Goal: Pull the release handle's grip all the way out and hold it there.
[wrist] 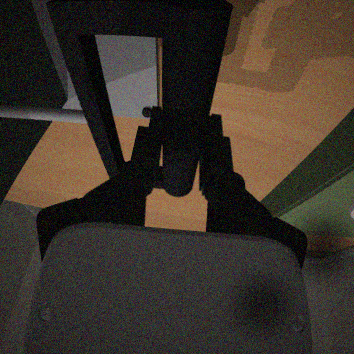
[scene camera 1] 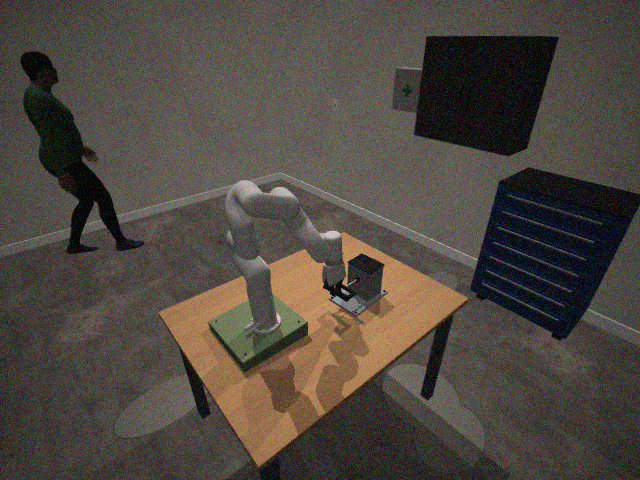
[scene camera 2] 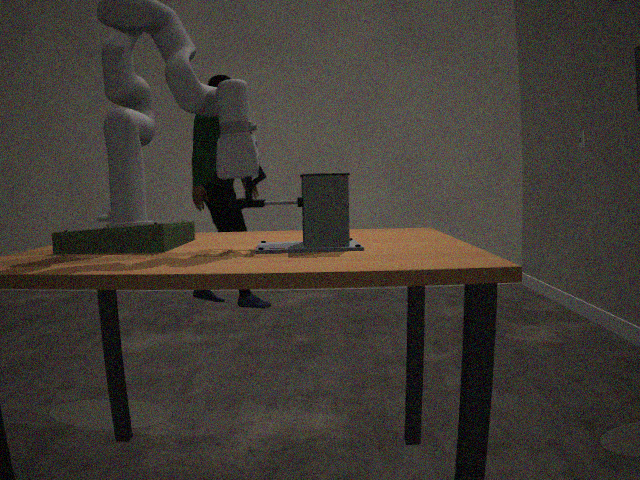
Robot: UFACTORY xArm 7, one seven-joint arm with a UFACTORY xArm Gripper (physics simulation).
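Note:
The release handle's black grip (scene camera 1: pixel 348 293) (scene camera 2: pixel 255 203) (wrist: pixel 187 65) is a closed frame at the end of a thin metal rod (scene camera 2: pixel 281 203) (wrist: pixel 40 114). The rod stands out of the grey box housing (scene camera 1: pixel 364 279) (scene camera 2: pixel 325 211), and a clear length of it shows between grip and housing in scene camera 2. My gripper (scene camera 2: pixel 249 198) (wrist: pixel 183 126) points down and is shut on the grip's outer bar, with one finger on each side of it in the wrist view. The grip is held level above the housing's base plate (scene camera 2: pixel 273 247) (wrist: pixel 130 95). The rod's inner end is hidden in the housing.
The housing is fixed on the wooden table (scene camera 1: pixel 408 299) (scene camera 2: pixel 413 258). The arm stands on a green block (scene camera 1: pixel 232 330) (scene camera 2: pixel 108 239). A person in green (scene camera 1: pixel 51 124) (scene camera 2: pixel 204 149) stands beyond the table. A blue drawer cabinet (scene camera 1: pixel 547 258) stands at the right, below a black wall box (scene camera 1: pixel 485 93).

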